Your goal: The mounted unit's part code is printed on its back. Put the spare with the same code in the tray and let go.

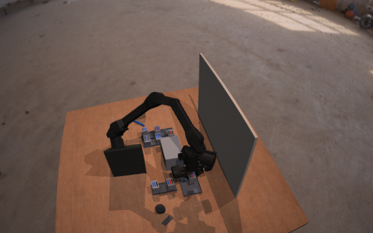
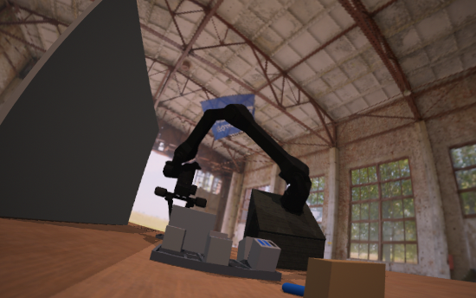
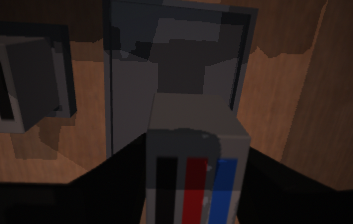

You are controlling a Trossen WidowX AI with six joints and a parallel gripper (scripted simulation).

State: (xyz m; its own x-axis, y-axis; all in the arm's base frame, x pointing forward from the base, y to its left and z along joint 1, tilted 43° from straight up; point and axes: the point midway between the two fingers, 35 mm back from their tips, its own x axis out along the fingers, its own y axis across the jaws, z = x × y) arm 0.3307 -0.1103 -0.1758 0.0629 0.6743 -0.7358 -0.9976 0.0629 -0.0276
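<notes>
My gripper tip is now 1 cm past the dark tray and 6 cm above it. Also, from my gripper tip: flat dark piece: 18 cm behind, 18 cm to the right, 7 cm below; black puck: 19 cm behind, 10 cm to the right, 6 cm below; grey mounted unit: 4 cm behind, 22 cm to the left, 2 cm below.
</notes>
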